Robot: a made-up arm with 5 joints.
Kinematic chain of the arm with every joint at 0, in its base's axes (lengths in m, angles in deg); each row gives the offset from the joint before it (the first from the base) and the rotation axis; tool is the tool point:
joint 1: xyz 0 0 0.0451 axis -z
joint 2: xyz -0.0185 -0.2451 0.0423 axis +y
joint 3: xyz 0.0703 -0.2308 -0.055 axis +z
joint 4: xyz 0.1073 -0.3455 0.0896 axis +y
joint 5: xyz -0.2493 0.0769 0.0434 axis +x
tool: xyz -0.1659 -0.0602 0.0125
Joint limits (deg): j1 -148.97..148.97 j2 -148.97..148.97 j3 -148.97..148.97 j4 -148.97..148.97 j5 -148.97..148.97
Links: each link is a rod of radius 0.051 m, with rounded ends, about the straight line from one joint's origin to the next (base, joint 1, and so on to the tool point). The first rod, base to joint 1, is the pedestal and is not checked.
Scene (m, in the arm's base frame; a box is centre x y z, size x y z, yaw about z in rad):
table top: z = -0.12
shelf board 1: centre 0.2 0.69 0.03 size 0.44 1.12 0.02 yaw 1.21
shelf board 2: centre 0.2 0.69 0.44 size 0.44 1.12 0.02 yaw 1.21
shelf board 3: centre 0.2 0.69 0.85 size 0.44 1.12 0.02 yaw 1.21
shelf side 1: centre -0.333 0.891 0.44 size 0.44 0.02 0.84 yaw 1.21
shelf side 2: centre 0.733 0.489 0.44 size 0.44 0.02 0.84 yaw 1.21
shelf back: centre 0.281 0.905 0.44 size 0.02 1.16 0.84 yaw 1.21
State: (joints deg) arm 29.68 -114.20 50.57 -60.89 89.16
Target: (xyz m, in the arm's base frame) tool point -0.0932 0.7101 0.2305
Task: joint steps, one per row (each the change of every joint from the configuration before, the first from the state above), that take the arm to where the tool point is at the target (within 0.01 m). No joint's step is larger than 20 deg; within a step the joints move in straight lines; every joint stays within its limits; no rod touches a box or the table.
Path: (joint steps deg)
1: 6.80 3.53 12.30 19.46 -2.55
2: 6.79 3.54 12.30 19.45 -2.55
3: 6.80 3.53 12.30 19.46 -2.55
4: 6.80 3.54 12.30 19.46 -2.55
5: 6.80 3.53 12.30 19.45 -2.55
6: 6.79 3.53 12.30 19.46 -2.55
7: 6.80 3.54 12.30 19.46 -2.55
8: 6.80 3.53 12.30 19.45 -2.55
9: 8.89 -12.61 -3.71 -16.06 2.54
10: 8.88 -12.61 -3.70 -16.06 2.54
11: 8.89 -12.60 -3.71 -16.06 2.54
12: 8.89 -12.61 -3.71 -16.06 2.54
13: 8.88 -12.61 -3.71 -16.06 2.54

